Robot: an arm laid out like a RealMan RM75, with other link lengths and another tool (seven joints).
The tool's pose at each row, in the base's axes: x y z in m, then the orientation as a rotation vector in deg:
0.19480 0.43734 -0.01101 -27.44 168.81 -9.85
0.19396 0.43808 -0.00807 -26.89 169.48 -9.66
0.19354 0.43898 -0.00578 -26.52 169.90 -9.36
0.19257 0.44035 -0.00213 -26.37 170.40 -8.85
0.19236 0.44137 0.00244 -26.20 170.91 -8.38
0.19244 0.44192 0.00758 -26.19 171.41 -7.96
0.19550 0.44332 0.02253 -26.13 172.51 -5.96
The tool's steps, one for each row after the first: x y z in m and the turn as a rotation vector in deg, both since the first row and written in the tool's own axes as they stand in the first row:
0.00016 0.00055 -0.00309 -0.21 0.56 0.41
-0.00003 0.00121 -0.00549 -0.45 0.88 0.69
-0.00004 0.00230 -0.00936 -0.86 1.27 0.84
-0.00077 0.00270 -0.01397 -1.25 1.68 1.00
-0.00169 0.00249 -0.01905 -1.61 2.11 1.05
-0.00697 0.00083 -0.03335 -3.08 2.89 1.25

